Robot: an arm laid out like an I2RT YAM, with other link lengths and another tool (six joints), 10 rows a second.
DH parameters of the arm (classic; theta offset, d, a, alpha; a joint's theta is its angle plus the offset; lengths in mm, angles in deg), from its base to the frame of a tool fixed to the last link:
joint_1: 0 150.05 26.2 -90
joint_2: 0 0 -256.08 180
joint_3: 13.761 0 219.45 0
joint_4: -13.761 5.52 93.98 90
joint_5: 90 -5.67 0 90
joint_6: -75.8 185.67 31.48 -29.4
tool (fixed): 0 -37.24 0 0
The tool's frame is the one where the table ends.
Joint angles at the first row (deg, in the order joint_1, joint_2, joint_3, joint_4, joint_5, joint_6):
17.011, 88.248, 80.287, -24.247, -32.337, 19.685
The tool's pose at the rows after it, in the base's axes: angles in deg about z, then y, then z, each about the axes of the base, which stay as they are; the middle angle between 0 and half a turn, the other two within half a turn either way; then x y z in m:
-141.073 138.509 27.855 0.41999 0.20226 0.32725
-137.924 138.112 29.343 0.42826 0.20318 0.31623
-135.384 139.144 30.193 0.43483 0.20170 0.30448
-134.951 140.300 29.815 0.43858 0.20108 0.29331
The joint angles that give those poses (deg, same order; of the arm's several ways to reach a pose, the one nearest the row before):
16.803, 90.199, 77.764, -19.470, -31.989, 22.339
16.645, 91.593, 75.069, -14.043, -32.490, 24.927
16.350, 93.013, 73.972, -11.901, -32.551, 26.812
16.348, 94.080, 73.271, -11.090, -31.948, 27.246

